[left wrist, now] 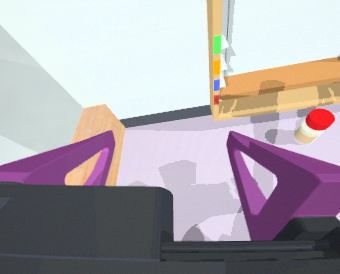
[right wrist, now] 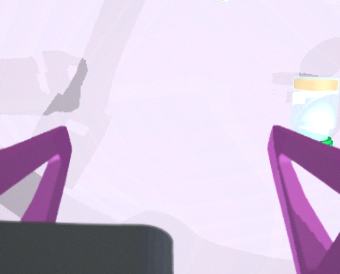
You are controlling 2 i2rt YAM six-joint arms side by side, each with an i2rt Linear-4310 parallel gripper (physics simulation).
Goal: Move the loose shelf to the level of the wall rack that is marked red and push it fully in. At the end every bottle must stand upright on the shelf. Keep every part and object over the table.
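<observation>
The wall rack (left wrist: 213, 20) shows at the upper right of the left wrist view, with green, orange, blue and red marks down its post; the red mark (left wrist: 216, 100) is lowest. An orange-brown board (left wrist: 250, 83) lies across the rack near its bottom; whether it is the loose shelf I cannot tell. A bottle with a red cap (left wrist: 320, 119) is in front of the rack, seen at a slant. A clear bottle (right wrist: 315, 107) with an orange band and a green part is at the right wrist view's right edge, partly behind a finger. My left gripper (left wrist: 170, 137) and right gripper (right wrist: 170, 128) are open and empty.
A light wooden block (left wrist: 95, 120) stands at the left of the left wrist view, partly behind the left finger. A dark strip (left wrist: 167, 116) runs along the table's back edge between block and rack. A small piece of something pale orange (right wrist: 221, 0) shows at the right wrist view's top edge.
</observation>
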